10 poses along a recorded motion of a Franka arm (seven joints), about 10 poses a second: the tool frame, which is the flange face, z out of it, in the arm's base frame.
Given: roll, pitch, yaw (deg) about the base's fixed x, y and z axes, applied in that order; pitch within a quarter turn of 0, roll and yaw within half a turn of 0; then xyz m.
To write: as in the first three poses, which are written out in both.
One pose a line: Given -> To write
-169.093, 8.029, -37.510, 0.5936, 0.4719, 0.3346 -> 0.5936, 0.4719, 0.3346, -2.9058, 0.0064, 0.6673
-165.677, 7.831, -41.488, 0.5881, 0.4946, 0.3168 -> 0.5881, 0.4946, 0.3168, -2.8647, 0.0650, 0.7322
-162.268, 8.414, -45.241, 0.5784, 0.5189, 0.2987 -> 0.5784, 0.5189, 0.2987, -2.8205, 0.1184, 0.7934
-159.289, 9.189, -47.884, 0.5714, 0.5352, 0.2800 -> 0.5714, 0.5352, 0.2800, -2.7812, 0.1629, 0.8354
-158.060, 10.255, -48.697, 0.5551, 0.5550, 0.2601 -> 0.5551, 0.5550, 0.2601, -2.7558, 0.1725, 0.8509
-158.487, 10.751, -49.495, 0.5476, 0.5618, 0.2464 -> 0.5476, 0.5618, 0.2464, -2.7568, 0.1669, 0.8670
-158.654, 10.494, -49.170, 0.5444, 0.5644, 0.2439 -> 0.5444, 0.5644, 0.2439, -2.7611, 0.1653, 0.8609
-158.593, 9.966, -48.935, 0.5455, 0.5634, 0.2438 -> 0.5455, 0.5634, 0.2438, -2.7663, 0.1702, 0.8546
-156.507, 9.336, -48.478, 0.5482, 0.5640, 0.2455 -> 0.5482, 0.5640, 0.2455, -2.7481, 0.2012, 0.8398
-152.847, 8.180, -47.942, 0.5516, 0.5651, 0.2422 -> 0.5516, 0.5651, 0.2422, -2.7156, 0.2568, 0.8154
